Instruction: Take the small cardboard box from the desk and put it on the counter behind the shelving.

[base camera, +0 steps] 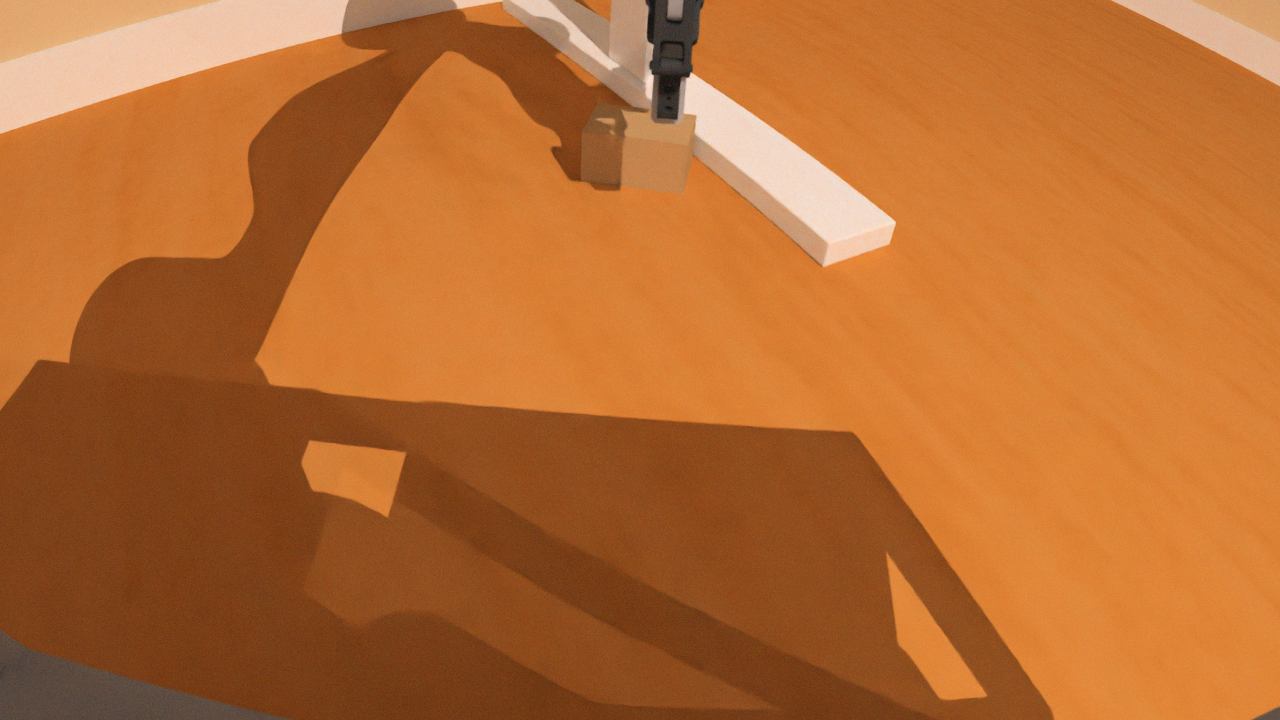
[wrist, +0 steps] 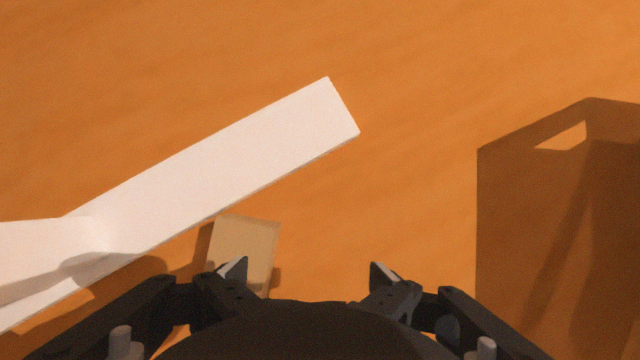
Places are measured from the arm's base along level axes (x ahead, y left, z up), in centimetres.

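Where they show: gripper, between the fingertips: [base camera: 667, 95] [wrist: 309, 273].
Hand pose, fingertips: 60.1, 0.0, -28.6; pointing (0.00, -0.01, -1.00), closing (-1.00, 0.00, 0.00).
Note:
After its pixels a point has its place, as x, y, z.
A small tan cardboard box [base camera: 653, 162] @[63.9, 0.7, -36.8] [wrist: 246, 237] @[66.3, -1.0, -34.7] rests on the orange-brown floor, close against the side of a long white foot bar [base camera: 787, 179] [wrist: 240, 160]. My gripper [base camera: 667, 116] @[60.1, 0.0, -28.6] [wrist: 309, 273] @[60.1, 0.0, -28.6] is open with nothing between its fingers. In the base camera view the fingertips overlap the box's top right part; their exact height above it is hard to tell. In the wrist view the left fingertip overlaps the box's right part, and the right fingertip is over floor to the right. The desk top, the counter and the shelving do not show in either view.
A white upright post [base camera: 629, 40] @[84.7, 4.2, -33.4] rises from the foot bar, just behind the box and beside the gripper. White baseboards [base camera: 179, 67] @[92.3, 67.5, -38.3] run along the walls at the back left and back right. Large dark shadows lie across the front and left of the floor.

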